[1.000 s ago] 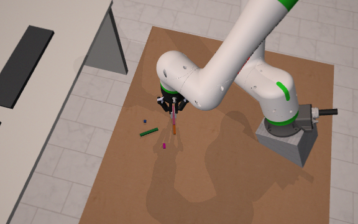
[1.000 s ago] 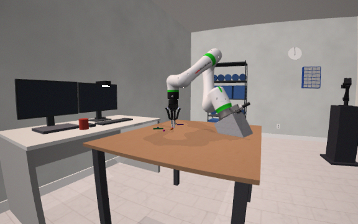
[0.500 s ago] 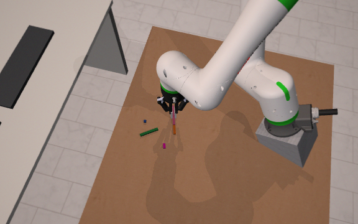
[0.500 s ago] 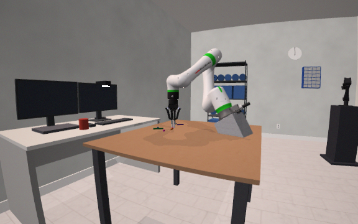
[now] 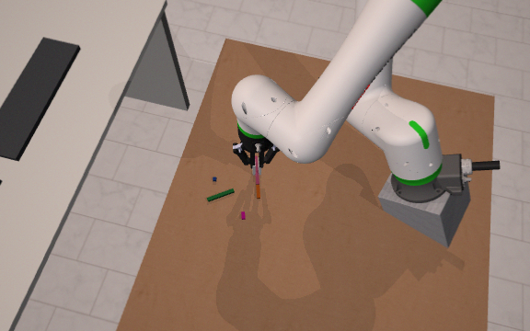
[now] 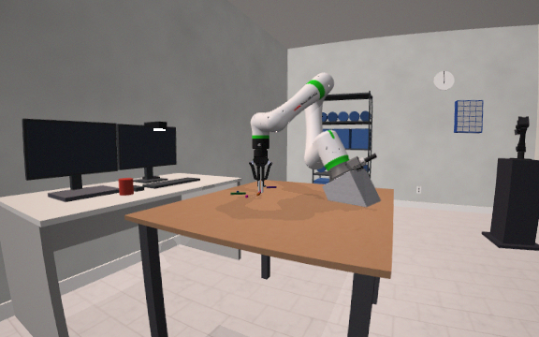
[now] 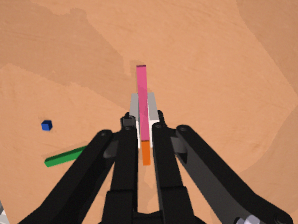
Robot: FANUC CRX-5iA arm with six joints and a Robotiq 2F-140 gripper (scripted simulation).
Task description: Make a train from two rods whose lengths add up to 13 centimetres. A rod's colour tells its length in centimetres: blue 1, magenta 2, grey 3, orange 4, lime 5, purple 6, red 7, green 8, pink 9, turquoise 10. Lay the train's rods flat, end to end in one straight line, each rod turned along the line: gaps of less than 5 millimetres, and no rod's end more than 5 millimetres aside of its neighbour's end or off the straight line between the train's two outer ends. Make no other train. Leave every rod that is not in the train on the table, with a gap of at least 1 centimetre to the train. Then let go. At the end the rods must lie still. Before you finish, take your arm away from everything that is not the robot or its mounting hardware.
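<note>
Now: hand 3 cm above the pink rod. Also, from my hand: tiny blue rod: 12 cm ahead, 5 cm to the left, 3 cm below; green rod: 9 cm to the left, 9 cm ahead, 3 cm below; orange rod: 7 cm to the left, 3 cm below, 2 cm behind.
</note>
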